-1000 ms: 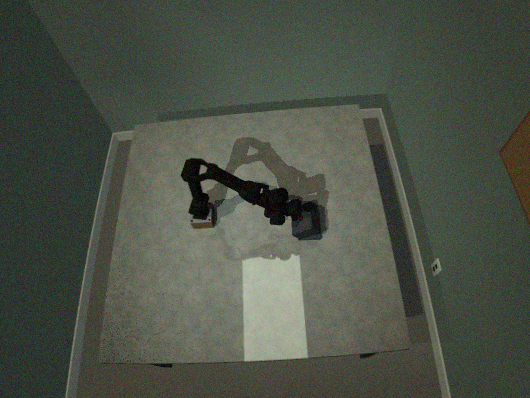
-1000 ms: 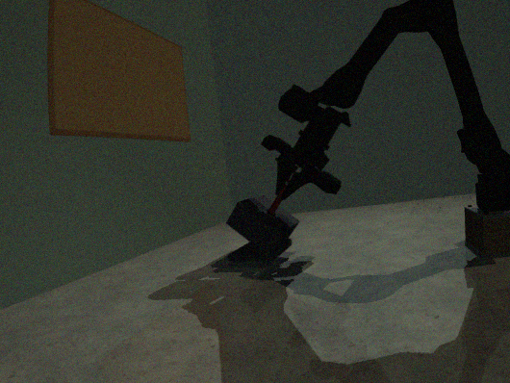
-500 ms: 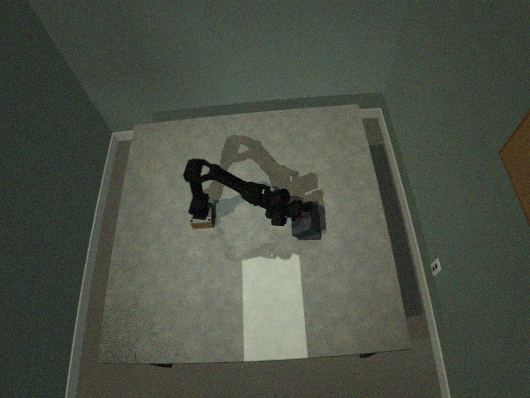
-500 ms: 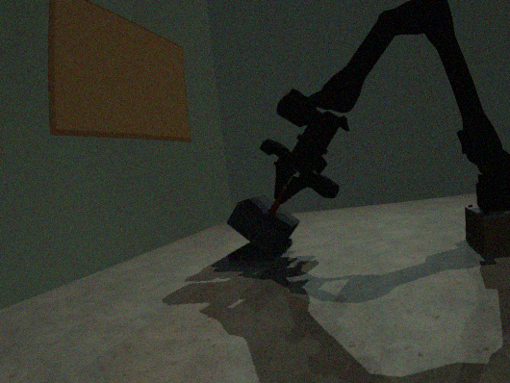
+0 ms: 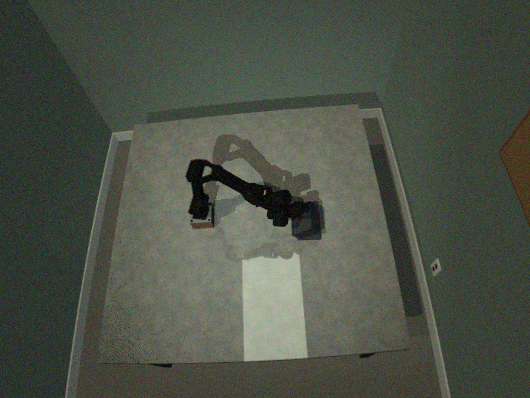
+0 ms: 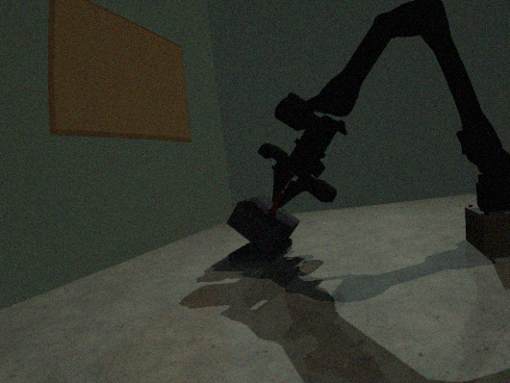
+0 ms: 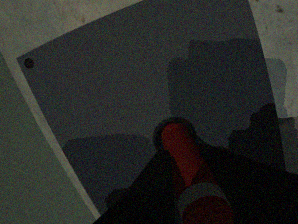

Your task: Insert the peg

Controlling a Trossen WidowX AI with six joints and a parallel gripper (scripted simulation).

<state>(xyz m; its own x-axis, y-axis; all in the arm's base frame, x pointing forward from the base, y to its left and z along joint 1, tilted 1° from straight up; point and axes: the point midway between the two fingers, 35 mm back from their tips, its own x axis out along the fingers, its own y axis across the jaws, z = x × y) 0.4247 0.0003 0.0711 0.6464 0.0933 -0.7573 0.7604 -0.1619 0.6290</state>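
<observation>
My gripper tip is 1 cm below the red peg and 1 cm past it. From my gripper tip the other things lie so: dark sloped panel: 4 cm below, 3 cm ahead.
</observation>
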